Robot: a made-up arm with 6 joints.
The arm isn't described. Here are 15 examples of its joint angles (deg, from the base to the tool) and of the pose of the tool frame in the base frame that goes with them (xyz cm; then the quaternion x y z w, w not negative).
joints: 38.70 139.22 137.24 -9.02 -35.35 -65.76
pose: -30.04 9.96 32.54 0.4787 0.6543 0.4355 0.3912
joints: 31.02 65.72 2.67 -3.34 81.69 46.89
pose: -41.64 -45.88 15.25 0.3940 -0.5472 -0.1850 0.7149
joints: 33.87 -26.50 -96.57 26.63 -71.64 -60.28
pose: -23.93 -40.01 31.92 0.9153 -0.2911 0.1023 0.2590
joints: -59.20 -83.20 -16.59 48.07 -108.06 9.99
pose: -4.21 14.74 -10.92 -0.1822 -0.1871 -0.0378 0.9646
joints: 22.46 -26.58 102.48 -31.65 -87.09 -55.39
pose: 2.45 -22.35 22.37 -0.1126 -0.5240 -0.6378 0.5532
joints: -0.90 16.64 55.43 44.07 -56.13 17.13
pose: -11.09 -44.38 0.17 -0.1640 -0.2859 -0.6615 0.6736
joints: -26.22 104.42 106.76 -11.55 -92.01 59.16
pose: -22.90 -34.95 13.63 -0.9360 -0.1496 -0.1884 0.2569
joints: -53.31 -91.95 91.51 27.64 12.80 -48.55
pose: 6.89 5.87 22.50 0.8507 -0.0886 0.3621 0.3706
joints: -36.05 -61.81 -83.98 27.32 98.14 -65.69
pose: -22.37 -28.86 -28.32 0.0798 0.8968 0.3436 0.2669
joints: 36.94 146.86 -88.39 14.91 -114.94 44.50
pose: -17.27 -7.37 -9.08 0.0513 0.5906 -0.7074 0.3849
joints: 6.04 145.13 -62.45 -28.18 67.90 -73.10
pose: -20.63 6.11 -16.99 0.8104 0.2057 -0.4504 0.3132
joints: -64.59 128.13 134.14 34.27 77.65 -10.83
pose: -33.19 -35.98 16.65 0.0213 -0.4144 -0.1593 0.8958
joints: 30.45 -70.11 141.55 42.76 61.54 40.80
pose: 15.42 -12.75 22.98 -0.8273 0.3840 -0.3222 0.2535
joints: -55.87 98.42 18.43 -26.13 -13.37 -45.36
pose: -47.13 -13.44 -18.73 -0.0472 0.7120 -0.5124 0.4779
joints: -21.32 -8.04 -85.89 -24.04 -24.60 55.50
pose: -33.31 -24.33 -8.98 0.4210 0.5382 0.2212 0.6958
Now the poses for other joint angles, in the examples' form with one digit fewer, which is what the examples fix.
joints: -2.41 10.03 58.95 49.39 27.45 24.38
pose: -9.3 -46.8 -5.8 0.441 -0.590 -0.244 0.631
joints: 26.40 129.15 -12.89 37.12 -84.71 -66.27
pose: -39.7 -5.2 0.5 -0.163 -0.396 0.548 0.719
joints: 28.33 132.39 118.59 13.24 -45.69 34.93
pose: -30.1 -2.6 33.5 0.871 0.451 0.095 0.168
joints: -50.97 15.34 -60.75 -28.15 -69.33 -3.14
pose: -36.7 -4.0 -16.8 -0.044 0.414 0.320 0.851
